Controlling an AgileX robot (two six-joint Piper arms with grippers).
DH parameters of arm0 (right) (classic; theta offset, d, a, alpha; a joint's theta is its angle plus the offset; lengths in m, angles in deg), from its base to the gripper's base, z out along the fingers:
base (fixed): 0 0 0 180
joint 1: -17.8 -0.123 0 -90
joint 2: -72.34 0 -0.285 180
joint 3: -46.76 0 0.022 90
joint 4: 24.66 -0.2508 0 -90
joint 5: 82.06 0 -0.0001 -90
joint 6: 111.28 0.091 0 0
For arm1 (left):
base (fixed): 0 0 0 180
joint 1: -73.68 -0.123 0 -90
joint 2: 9.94 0 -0.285 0
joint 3: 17.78 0 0.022 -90
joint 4: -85.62 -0.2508 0 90
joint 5: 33.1 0 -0.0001 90
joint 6: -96.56 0.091 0 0
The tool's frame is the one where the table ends.
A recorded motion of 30 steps. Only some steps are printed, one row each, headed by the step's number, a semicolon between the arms.
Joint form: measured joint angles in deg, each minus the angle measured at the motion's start. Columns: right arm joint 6, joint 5, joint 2, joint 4, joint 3, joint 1; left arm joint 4, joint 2, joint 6, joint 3, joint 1, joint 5.
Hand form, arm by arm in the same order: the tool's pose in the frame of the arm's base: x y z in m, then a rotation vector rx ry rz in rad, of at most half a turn. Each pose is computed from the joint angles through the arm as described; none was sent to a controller.
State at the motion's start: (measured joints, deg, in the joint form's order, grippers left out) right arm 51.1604 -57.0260 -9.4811 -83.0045 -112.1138 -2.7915; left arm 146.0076 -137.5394 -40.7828 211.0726 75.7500 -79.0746
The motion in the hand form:
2: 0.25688 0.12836 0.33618 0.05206 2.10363 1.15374; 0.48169 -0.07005 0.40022 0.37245 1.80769 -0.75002
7: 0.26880 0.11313 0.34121 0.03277 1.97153 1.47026; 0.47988 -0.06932 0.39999 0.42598 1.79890 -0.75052
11: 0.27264 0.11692 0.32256 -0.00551 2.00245 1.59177; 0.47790 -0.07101 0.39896 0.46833 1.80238 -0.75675
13: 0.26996 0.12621 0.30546 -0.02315 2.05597 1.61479; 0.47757 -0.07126 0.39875 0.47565 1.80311 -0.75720
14: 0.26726 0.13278 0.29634 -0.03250 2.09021 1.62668; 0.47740 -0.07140 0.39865 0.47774 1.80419 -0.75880
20: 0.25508 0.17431 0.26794 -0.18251 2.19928 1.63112; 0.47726 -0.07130 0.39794 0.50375 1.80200 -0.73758
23: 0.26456 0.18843 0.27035 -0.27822 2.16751 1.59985; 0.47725 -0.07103 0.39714 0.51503 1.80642 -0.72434
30: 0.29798 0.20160 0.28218 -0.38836 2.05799 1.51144; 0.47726 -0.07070 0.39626 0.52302 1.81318 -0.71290
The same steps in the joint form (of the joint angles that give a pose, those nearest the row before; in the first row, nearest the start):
2: -14.49 6.32 -0.57 -16.62 0.35 3.22; 0.62 0.00 0.14 0.00 -0.60 -0.39
7: -27.97 23.52 -3.85 -35.98 0.40 11.27; 1.75 0.00 2.97 0.00 -0.97 -2.28
11: -30.36 30.64 -7.33 -38.29 1.87 11.97; 1.96 0.00 4.28 0.00 -0.97 -4.04
13: -31.72 31.13 -8.84 -38.39 3.84 10.14; 1.96 0.00 4.50 0.00 -0.97 -4.33
14: -32.11 31.03 -9.59 -38.33 4.89 8.74; 1.96 0.00 4.50 0.00 -0.97 -4.48
20: -36.32 28.36 -13.62 -38.33 6.07 -0.16; 1.45 0.00 5.73 0.00 -0.97 -4.71
23: -39.56 27.34 -16.27 -38.33 2.42 -2.13; 0.79 0.00 5.99 0.00 -0.97 -4.84
30: -45.50 25.50 -21.61 -38.72 -6.51 -2.31; 0.04 0.00 5.99 0.00 -0.97 -4.98

